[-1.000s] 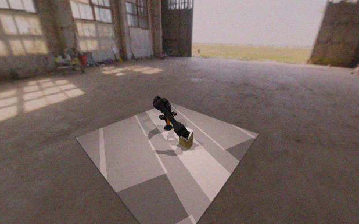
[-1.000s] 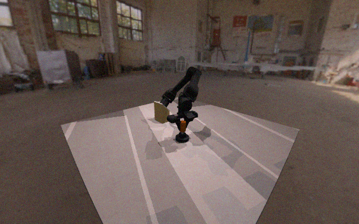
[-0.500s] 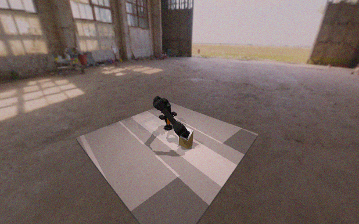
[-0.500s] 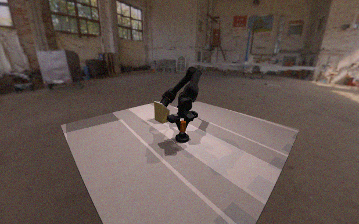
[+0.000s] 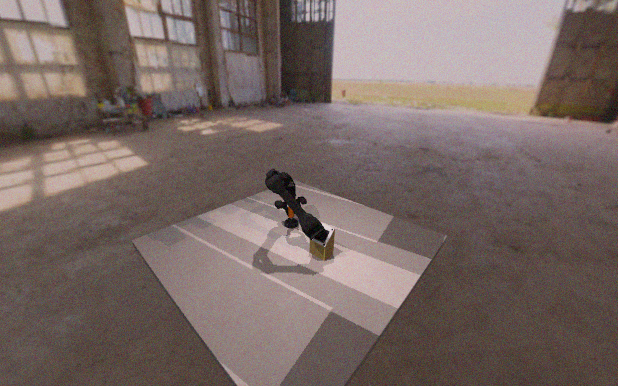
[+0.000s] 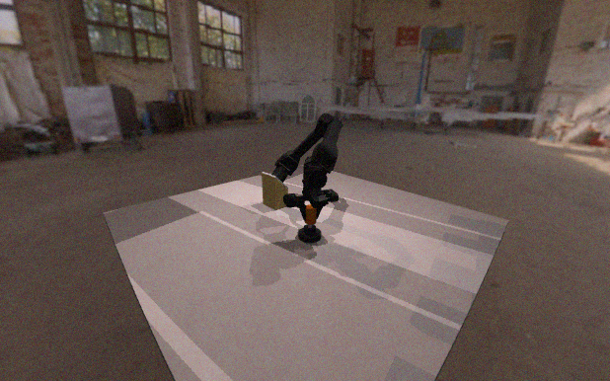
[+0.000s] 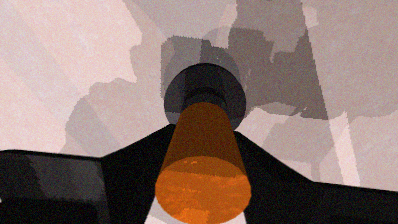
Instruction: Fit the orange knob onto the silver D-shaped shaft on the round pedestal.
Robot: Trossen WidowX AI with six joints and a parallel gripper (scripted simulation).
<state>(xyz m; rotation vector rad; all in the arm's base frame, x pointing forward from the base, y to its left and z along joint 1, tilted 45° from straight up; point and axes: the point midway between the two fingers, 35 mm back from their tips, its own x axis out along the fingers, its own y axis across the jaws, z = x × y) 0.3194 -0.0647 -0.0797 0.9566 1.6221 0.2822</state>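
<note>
My gripper tip is now 3 cm below the orange knob. From my gripper tip the other things lie so: dark round pedestal 4 cm below.
</note>
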